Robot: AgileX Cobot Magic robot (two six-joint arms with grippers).
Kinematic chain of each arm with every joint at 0, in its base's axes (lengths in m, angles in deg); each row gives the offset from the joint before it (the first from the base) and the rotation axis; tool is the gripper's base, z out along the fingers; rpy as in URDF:
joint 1: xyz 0 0 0.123 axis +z
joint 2: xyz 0 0 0 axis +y
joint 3: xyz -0.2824 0 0.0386 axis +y
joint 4: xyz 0.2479 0 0.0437 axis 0.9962 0 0.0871
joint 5: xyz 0 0 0 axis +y
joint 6: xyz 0.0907 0 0.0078 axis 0.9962 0 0.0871
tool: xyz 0 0 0 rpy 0 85 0
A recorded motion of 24 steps. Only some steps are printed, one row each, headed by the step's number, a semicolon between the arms.
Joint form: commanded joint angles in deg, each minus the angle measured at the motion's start. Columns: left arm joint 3, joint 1, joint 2, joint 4, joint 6, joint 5; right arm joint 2, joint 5, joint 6, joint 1, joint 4, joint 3.
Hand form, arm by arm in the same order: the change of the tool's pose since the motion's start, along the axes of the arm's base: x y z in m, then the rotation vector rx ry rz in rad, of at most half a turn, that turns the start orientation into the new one. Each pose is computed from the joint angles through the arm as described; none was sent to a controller.
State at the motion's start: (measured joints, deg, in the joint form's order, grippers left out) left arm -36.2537 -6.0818 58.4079 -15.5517 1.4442 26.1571; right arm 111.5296 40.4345 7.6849 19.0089 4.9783 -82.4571
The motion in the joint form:
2: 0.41 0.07 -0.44 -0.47 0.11 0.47; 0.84 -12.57 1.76 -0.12 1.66 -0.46
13: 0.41 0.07 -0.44 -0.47 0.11 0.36; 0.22 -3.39 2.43 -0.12 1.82 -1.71
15: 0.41 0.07 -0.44 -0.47 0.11 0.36; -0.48 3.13 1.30 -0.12 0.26 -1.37
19: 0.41 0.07 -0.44 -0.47 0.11 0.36; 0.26 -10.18 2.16 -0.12 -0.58 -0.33
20: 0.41 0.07 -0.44 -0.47 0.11 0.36; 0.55 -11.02 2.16 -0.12 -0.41 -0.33
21: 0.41 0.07 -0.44 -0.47 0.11 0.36; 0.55 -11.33 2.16 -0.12 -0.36 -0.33
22: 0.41 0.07 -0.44 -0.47 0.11 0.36; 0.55 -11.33 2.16 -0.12 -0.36 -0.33
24: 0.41 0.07 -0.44 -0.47 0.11 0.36; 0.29 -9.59 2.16 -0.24 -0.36 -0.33
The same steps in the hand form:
2: -0.0024 0.0000 -0.0012 -0.0063 0.0078 0.0002; 0.0189 0.0053 0.0065 0.0997 -0.1877 -0.0603
13: -0.0023 0.0000 -0.0010 -0.0063 0.0060 0.0007; 0.0092 0.0037 0.0095 0.0708 -0.0625 -0.0576
15: -0.0023 0.0000 -0.0010 -0.0063 0.0060 0.0007; -0.0012 -0.0007 0.0081 0.0072 0.0273 -0.0199
19: -0.0023 0.0000 -0.0010 -0.0063 0.0060 0.0007; 0.0152 0.0026 0.0078 0.0612 -0.1656 -0.0437
20: -0.0023 0.0000 -0.0010 -0.0063 0.0060 0.0007; 0.0166 0.0031 0.0064 0.0664 -0.1739 -0.0461
21: -0.0023 0.0000 -0.0010 -0.0063 0.0060 0.0007; 0.0170 0.0033 0.0067 0.0688 -0.1787 -0.0469
22: -0.0023 0.0000 -0.0010 -0.0063 0.0060 0.0007; 0.0170 0.0033 0.0067 0.0688 -0.1787 -0.0469
24: -0.0023 0.0000 -0.0010 -0.0063 0.0060 0.0007; 0.0147 0.0017 0.0071 0.0609 -0.1542 -0.0469

